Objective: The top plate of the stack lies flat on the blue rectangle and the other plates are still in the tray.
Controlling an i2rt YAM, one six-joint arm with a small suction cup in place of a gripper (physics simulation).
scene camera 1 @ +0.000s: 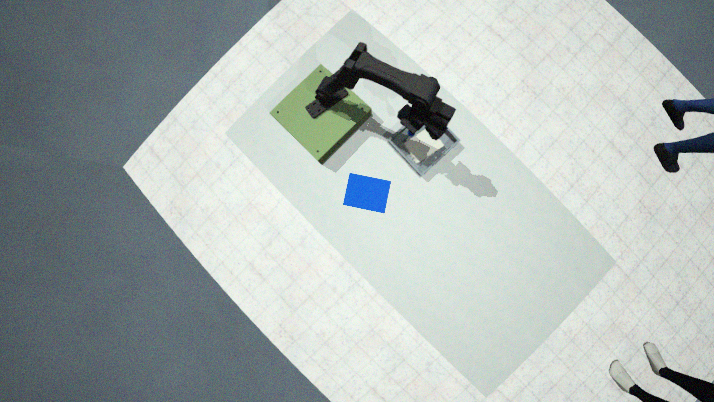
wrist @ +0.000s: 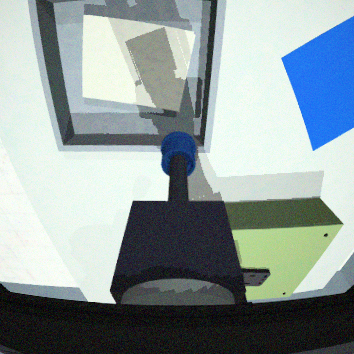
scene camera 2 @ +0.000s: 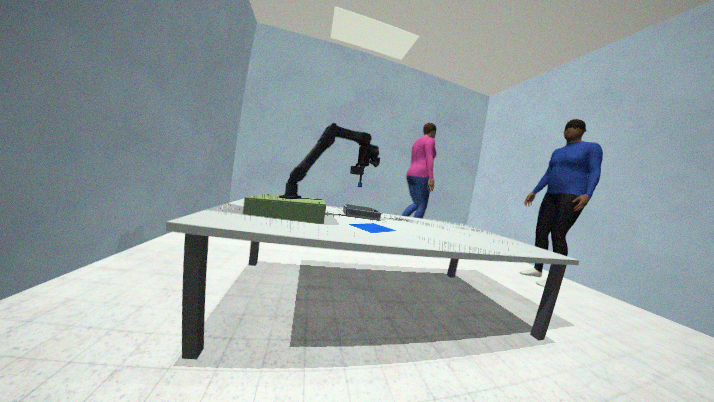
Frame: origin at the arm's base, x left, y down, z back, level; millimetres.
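Seen in the pictures: end effector, tool point: (wrist: 177,147) (scene camera 2: 359,187); arm's base, origin of the base link: (scene camera 1: 327,101) (scene camera 2: 290,197).
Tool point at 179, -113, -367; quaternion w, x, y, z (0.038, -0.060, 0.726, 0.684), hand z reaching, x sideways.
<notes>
Offsets run from my tool point to a thing's middle, as dx, dy, dz. "pt": to the spot under its first point. Level surfaces: height alone.
A cream plate @(+65, +163, -52) (scene camera 1: 436,143) (wrist: 105,60) lies on top in the grey tray @(+70, +161, -39) (scene camera 1: 420,174) (scene camera 2: 362,215) (wrist: 51,80), turned a little against the walls, partly in shadow. Plates under it cannot be told apart. The blue rectangle @(pt -278, +185, -79) (scene camera 1: 367,193) (scene camera 2: 372,228) (wrist: 325,82) lies on the table with nothing on it. My suction cup (scene camera 1: 410,133) (scene camera 2: 360,184) (wrist: 178,142) is blue, points down and holds nothing, so it is open. It hangs above the tray, well clear of it in height. In the wrist view it shows over the tray's near wall, beside the plate.
The arm stands on a green block (scene camera 1: 300,120) (scene camera 2: 285,209) (wrist: 295,250), beside the tray and the blue rectangle. All stand on a pale table @(dy +186) (scene camera 1: 475,280) (scene camera 2: 300,237). Two people (scene camera 2: 422,157) (scene camera 2: 575,170) stand beyond the table. Shadows of the arm fall on the plate and table.
</notes>
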